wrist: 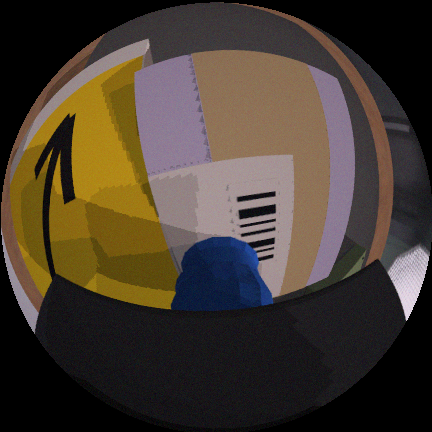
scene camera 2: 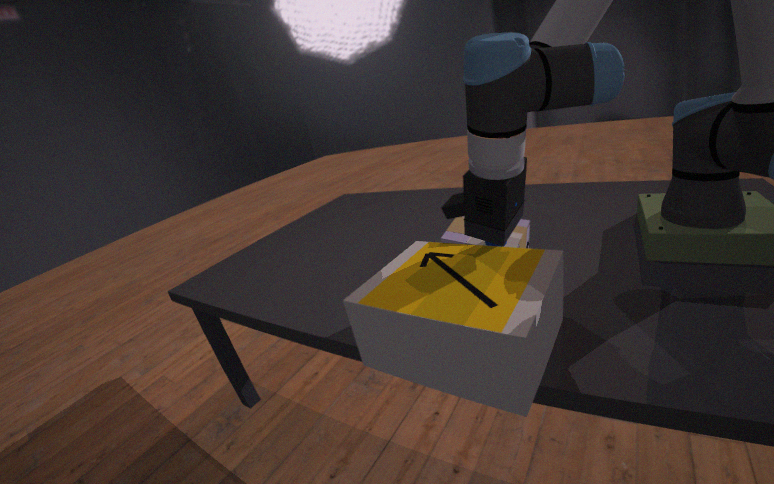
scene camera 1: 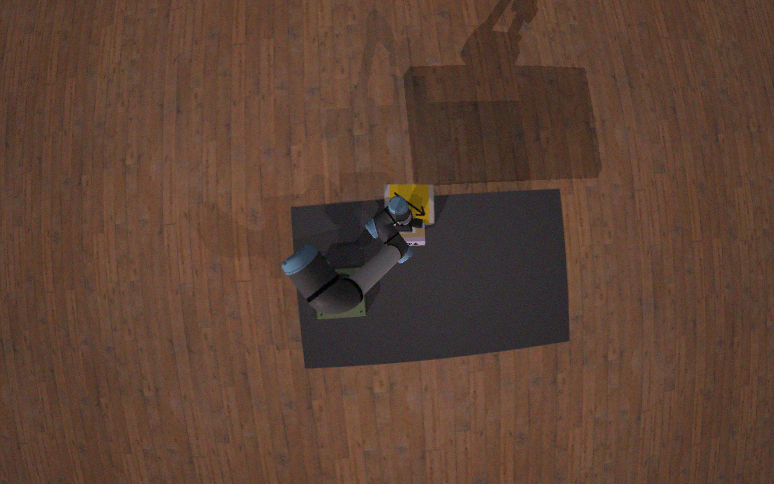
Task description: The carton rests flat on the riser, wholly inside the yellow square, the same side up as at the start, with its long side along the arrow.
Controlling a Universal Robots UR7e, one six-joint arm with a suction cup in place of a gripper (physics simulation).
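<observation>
The carton (scene camera 1: 415,237) (scene camera 2: 458,226) (wrist: 257,109) is tan with lilac bands and a white barcode label (wrist: 257,201) facing up. My suction cup (wrist: 219,273) (scene camera 2: 492,241) presses on its label and holds it level, about at the height of the riser's top. The carton hangs at the riser's edge nearest the robot base; only its edge overlaps the yellow square. The grey riser (scene camera 1: 432,206) (scene camera 2: 443,350) carries the yellow square (scene camera 1: 418,196) (scene camera 2: 452,300) (wrist: 92,160) with a black arrow (scene camera 1: 409,204) (scene camera 2: 459,280) (wrist: 50,193). The carton's long side runs roughly along the arrow in the wrist view.
The riser stands at the edge of the dark table (scene camera 1: 491,278) (scene camera 2: 303,250). The arm's green base plate (scene camera 1: 343,314) is on the table's left part. Wooden floor surrounds the table.
</observation>
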